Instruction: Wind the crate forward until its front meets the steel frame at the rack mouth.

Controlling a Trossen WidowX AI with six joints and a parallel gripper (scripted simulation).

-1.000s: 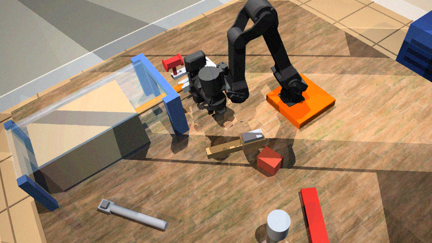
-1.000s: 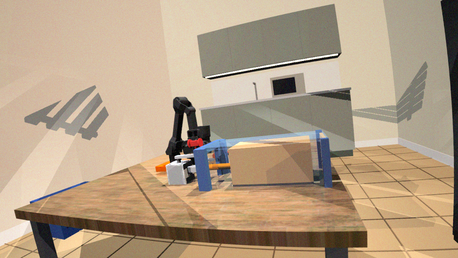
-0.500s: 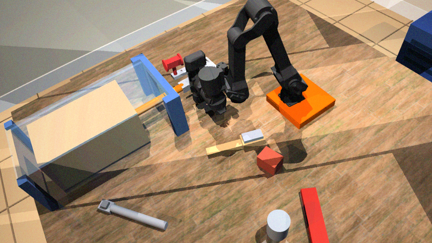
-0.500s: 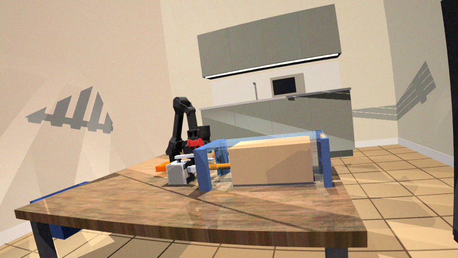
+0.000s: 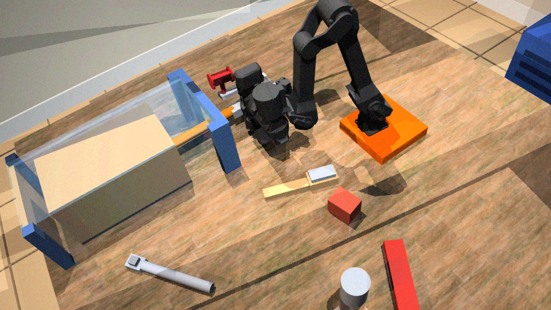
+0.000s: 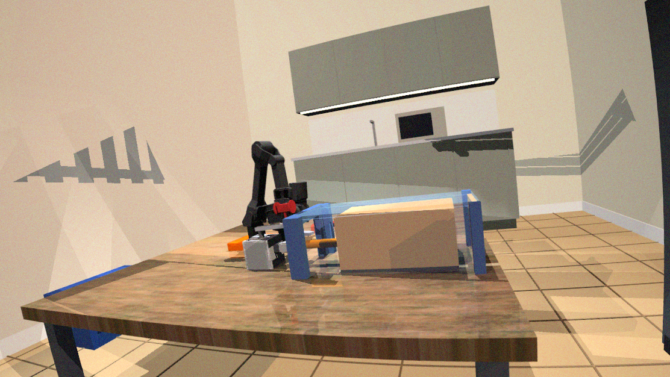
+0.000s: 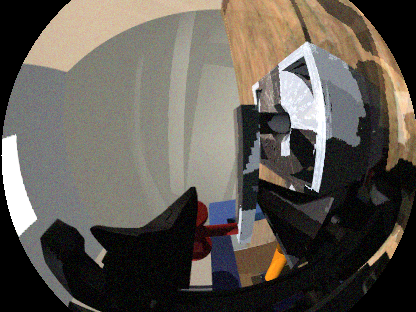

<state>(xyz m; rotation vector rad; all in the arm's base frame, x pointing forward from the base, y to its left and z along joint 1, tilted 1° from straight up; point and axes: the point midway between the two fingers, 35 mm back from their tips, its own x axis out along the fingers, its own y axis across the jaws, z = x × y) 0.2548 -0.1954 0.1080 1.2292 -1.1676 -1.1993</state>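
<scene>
Right now my gripper tip is 1 cm to the right of the winch handle, 1 cm short of it and 1 cm above it. From my gripper tip the other things lie so: red knob 5 cm ahead, 2 cm above, 1 cm to the left; then wooden brush 28 cm to the left, 12 cm below, 2 cm behind; then grey winch 11 cm below, 6 cm behind, 1 cm to the right.
</scene>
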